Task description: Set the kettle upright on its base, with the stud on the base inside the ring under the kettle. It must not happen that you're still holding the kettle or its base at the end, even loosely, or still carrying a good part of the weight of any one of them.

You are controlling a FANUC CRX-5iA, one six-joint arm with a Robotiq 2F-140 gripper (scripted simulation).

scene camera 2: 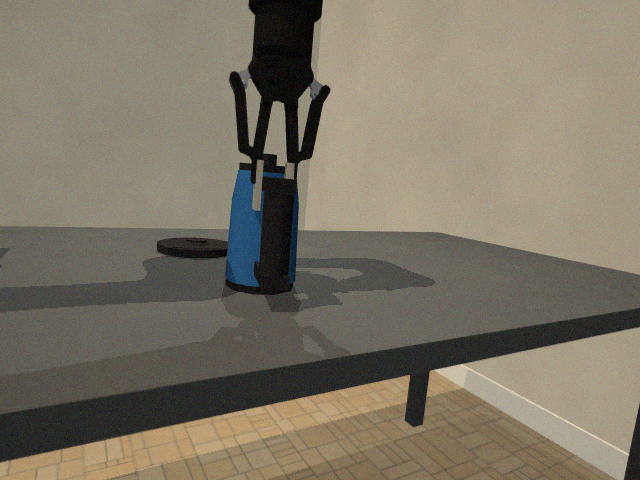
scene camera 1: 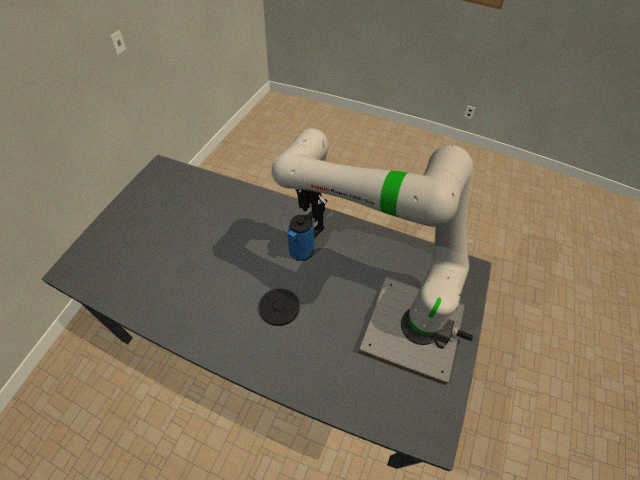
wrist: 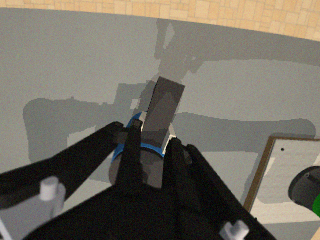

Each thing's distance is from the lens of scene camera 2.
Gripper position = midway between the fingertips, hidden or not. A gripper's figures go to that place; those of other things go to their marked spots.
gripper (scene camera 2: 271, 210): 58 cm
blue kettle (scene camera 2: 262, 245): 52 cm
round black base (scene camera 2: 186, 247): 85 cm
The marked spots on the blue kettle and the round black base are 35 cm apart.
